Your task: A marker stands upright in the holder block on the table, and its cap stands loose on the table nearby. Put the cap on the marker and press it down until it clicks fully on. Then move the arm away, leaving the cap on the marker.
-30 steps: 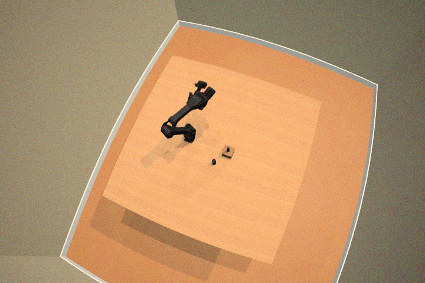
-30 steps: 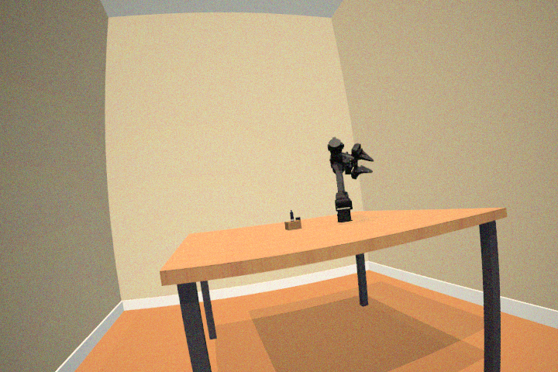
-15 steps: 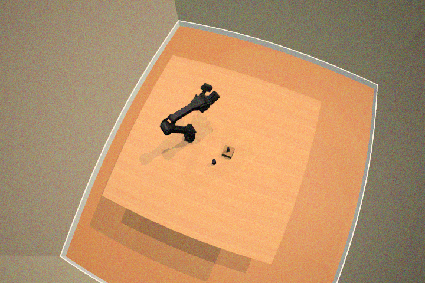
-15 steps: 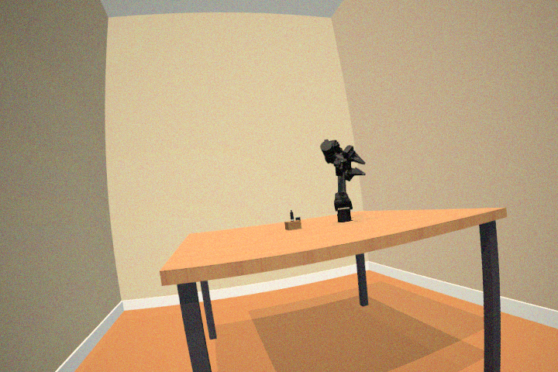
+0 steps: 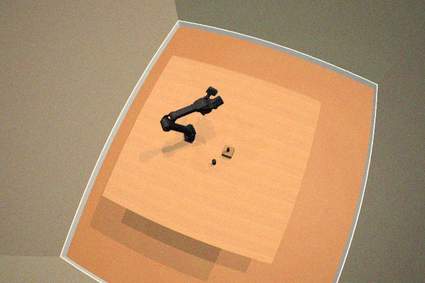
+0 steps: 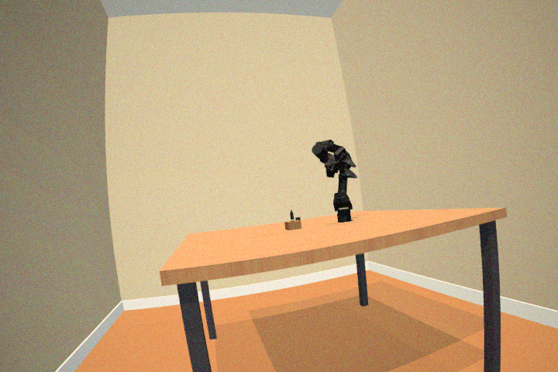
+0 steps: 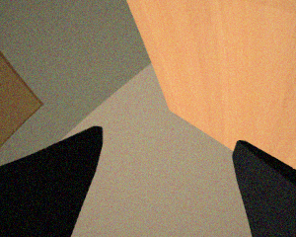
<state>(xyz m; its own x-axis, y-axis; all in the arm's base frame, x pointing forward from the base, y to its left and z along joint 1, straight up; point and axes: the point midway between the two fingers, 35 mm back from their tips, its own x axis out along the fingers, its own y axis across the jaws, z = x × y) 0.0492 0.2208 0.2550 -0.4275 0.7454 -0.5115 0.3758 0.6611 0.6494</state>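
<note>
Now: gripper tip 36 cm to the left of the dark cap, 21 cm above it and 19 cm short of it. The rest, counted from my gripper tip: tan holder block: 25 cm to the right, 25 cm ahead, 22 cm below; then marker: 25 cm to the right, 25 cm ahead, 16 cm below.
</note>
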